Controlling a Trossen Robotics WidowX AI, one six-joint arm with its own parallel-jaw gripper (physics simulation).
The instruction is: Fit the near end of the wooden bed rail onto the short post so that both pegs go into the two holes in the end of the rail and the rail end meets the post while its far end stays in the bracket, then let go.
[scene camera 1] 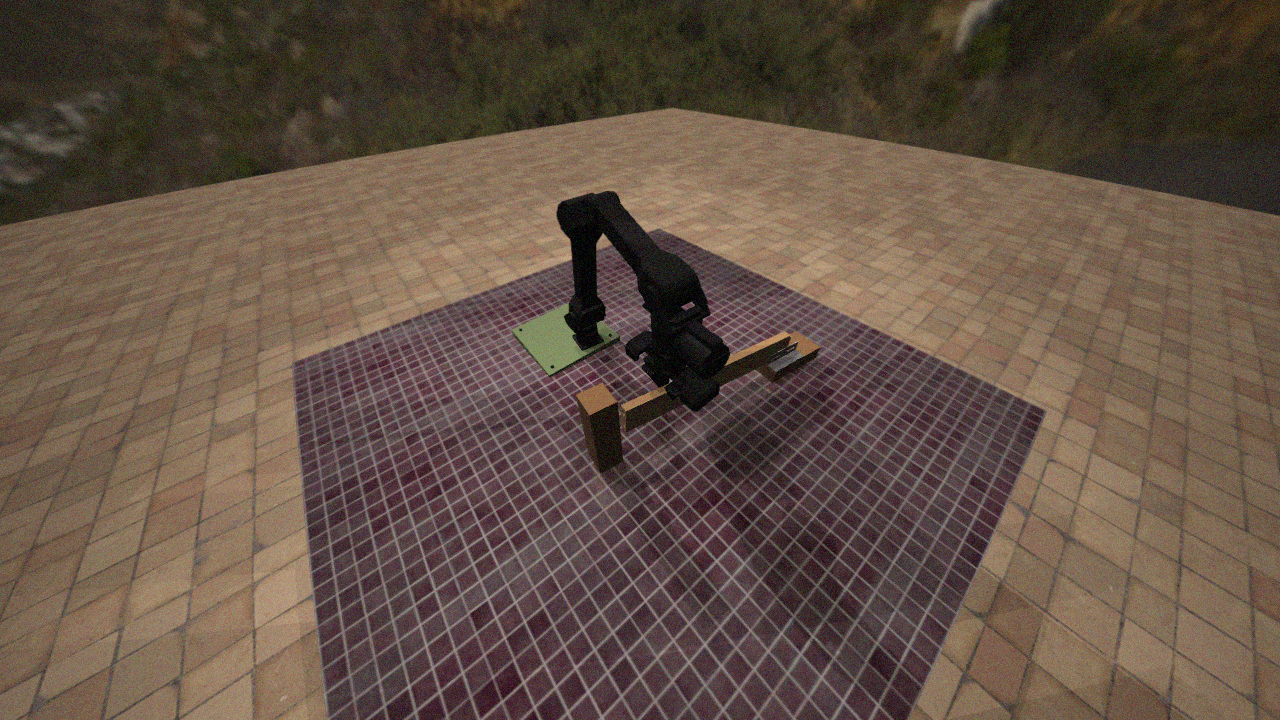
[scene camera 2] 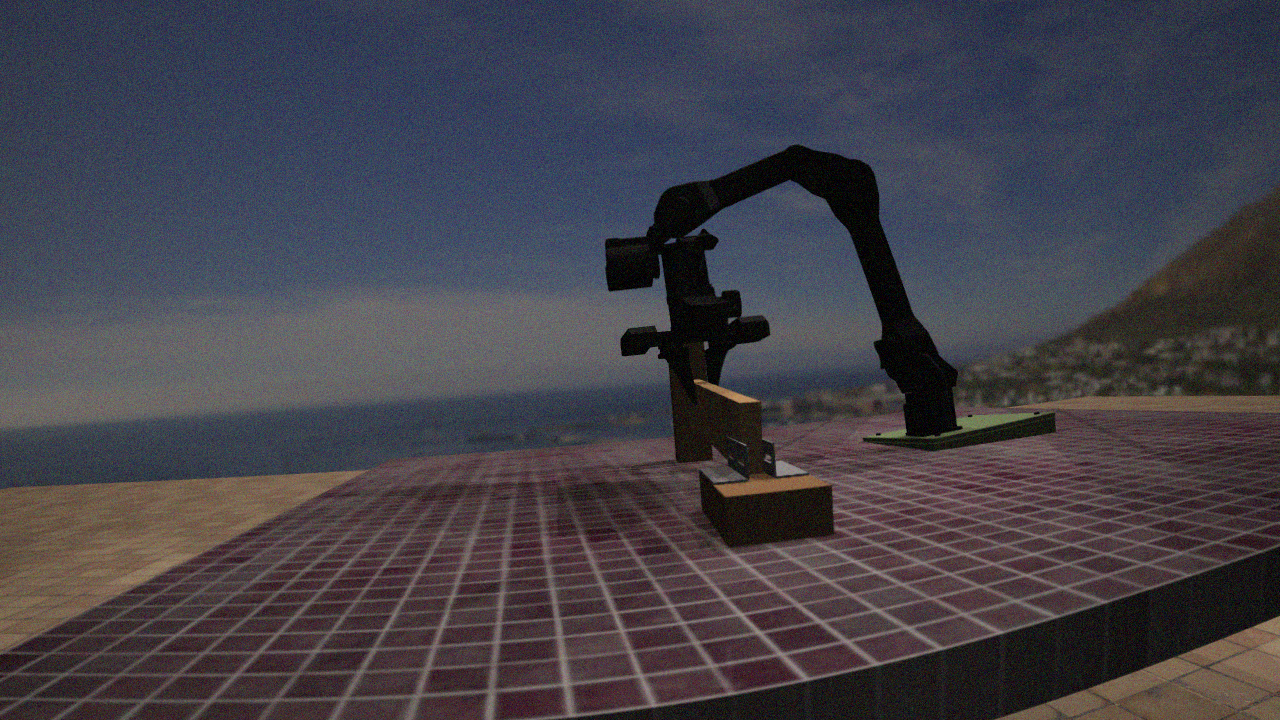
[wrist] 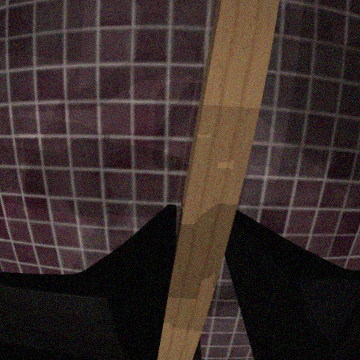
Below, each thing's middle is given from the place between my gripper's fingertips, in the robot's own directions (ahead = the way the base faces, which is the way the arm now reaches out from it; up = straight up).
The wooden bed rail [scene camera 1: 745, 361] is 110 mm to the left of my hand and 10 mm below it. From my hand the other things lie so: metal bracket [scene camera 2: 736, 472] 320 mm to the left, 40 mm below.
